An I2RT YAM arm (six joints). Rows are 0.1 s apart.
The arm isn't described. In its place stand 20 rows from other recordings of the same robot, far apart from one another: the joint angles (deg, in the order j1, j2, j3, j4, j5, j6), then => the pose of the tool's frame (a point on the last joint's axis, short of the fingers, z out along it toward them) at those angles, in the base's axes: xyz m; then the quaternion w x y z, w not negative.
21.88 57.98 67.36 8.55 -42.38 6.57 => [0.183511 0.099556 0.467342 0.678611 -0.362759 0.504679 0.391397]
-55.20 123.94 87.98 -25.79 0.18 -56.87 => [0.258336 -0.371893 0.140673 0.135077 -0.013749 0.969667 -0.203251]
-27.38 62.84 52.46 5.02 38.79 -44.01 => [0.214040 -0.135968 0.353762 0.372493 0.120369 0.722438 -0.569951]
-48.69 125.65 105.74 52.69 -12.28 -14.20 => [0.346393 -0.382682 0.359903 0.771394 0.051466 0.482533 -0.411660]
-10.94 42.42 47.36 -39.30 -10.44 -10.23 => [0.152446 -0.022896 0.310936 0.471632 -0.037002 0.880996 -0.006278]
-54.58 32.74 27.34 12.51 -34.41 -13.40 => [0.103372 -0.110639 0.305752 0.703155 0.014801 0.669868 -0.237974]
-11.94 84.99 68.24 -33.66 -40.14 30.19 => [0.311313 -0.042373 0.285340 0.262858 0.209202 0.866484 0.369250]
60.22 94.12 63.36 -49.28 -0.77 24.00 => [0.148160 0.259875 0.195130 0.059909 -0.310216 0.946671 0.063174]
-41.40 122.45 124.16 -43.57 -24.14 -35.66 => [0.372728 -0.309194 0.332505 0.430934 -0.040472 0.896013 -0.099088]
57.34 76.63 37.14 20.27 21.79 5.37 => [0.166153 0.234720 0.225602 0.565824 -0.252346 0.767567 0.164333]
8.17 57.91 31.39 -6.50 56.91 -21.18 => [0.206271 -0.000518 0.230542 0.369237 0.024106 0.805092 -0.463584]
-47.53 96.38 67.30 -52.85 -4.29 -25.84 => [0.209918 -0.225382 0.200810 0.078694 0.184968 0.979514 -0.012067]
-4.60 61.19 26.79 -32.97 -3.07 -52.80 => [0.170581 -0.011812 0.154800 0.184651 -0.405048 0.892624 -0.071147]
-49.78 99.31 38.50 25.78 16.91 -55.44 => [0.200703 -0.253368 0.127373 0.173569 0.024451 0.879770 -0.441905]
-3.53 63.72 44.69 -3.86 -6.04 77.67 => [0.254818 -0.011966 0.284497 0.413951 0.519463 0.650815 0.367754]
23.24 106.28 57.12 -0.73 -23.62 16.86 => [0.332793 0.158434 0.139259 0.249406 -0.121243 0.914149 0.295683]
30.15 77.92 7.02 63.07 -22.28 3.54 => [0.172701 0.115922 0.145207 0.574928 -0.293756 0.690463 0.326230]
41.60 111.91 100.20 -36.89 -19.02 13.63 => [0.322662 0.301988 0.286705 0.237263 -0.279630 0.881128 0.298541]
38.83 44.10 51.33 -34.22 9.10 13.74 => [0.130647 0.097928 0.338042 0.497015 -0.144140 0.838621 0.170043]
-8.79 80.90 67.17 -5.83 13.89 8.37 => [0.327564 -0.059299 0.337970 0.572120 0.189940 0.791470 -0.100880]
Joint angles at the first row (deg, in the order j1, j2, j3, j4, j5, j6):
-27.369, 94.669, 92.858, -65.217, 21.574, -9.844
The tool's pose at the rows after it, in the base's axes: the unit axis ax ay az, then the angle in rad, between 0 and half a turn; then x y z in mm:
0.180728 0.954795 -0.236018 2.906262 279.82 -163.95 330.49
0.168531 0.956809 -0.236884 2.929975 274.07 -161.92 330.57
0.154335 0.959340 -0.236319 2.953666 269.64 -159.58 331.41
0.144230 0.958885 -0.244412 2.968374 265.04 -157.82 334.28
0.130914 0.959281 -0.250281 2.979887 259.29 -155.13 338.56
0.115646 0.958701 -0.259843 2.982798 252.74 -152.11 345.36
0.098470 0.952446 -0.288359 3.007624 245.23 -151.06 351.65
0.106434 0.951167 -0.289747 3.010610 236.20 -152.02 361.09
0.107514 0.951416 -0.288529 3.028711 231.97 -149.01 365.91
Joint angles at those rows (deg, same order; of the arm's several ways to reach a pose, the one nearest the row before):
-28.075, 93.689, 92.007, -66.162, 21.357, -10.867
-28.213, 92.773, 91.193, -67.222, 21.624, -12.327
-28.203, 92.141, 90.878, -68.564, 21.774, -13.843
-28.213, 91.287, 90.638, -69.334, 22.756, -15.173
-28.213, 90.136, 90.439, -70.285, 23.373, -16.851
-28.212, 88.657, 90.417, -70.987, 24.139, -18.945
-28.380, 87.168, 90.139, -71.280, 27.328, -21.908
-29.429, 86.211, 91.463, -73.360, 27.339, -22.045
-29.267, 85.960, 92.556, -75.880, 27.763, -21.545

